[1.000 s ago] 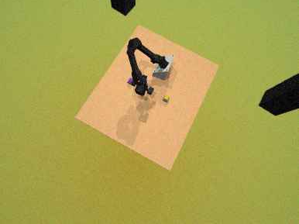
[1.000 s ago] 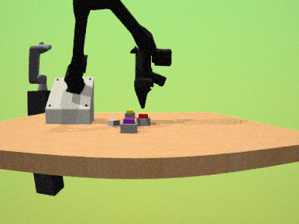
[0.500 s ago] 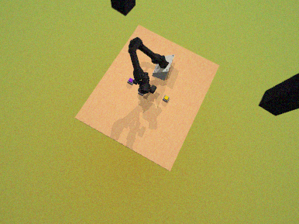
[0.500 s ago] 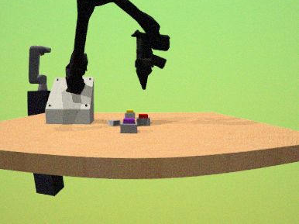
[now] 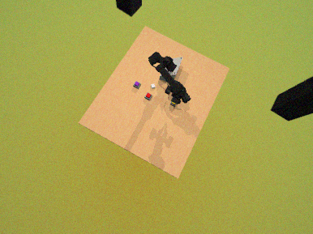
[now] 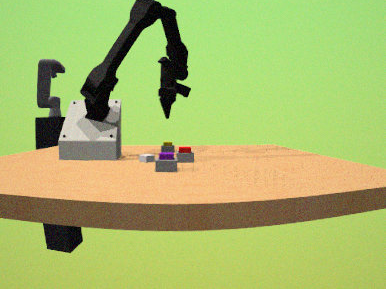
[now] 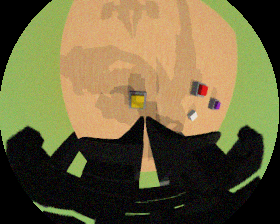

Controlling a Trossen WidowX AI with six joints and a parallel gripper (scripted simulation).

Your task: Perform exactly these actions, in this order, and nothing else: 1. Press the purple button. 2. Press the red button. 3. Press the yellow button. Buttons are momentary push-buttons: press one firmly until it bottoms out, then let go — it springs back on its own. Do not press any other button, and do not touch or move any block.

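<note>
Now: the yellow button 90 mm below my gripper tip and 10 mm to the left of it. Also, from my gripper tip: red button: 200 mm to the right, 90 mm below, 80 mm ahead; purple button: 340 mm to the right, 90 mm below, 50 mm ahead; small white block: 220 mm to the right, 110 mm below, 30 mm behind.
</note>
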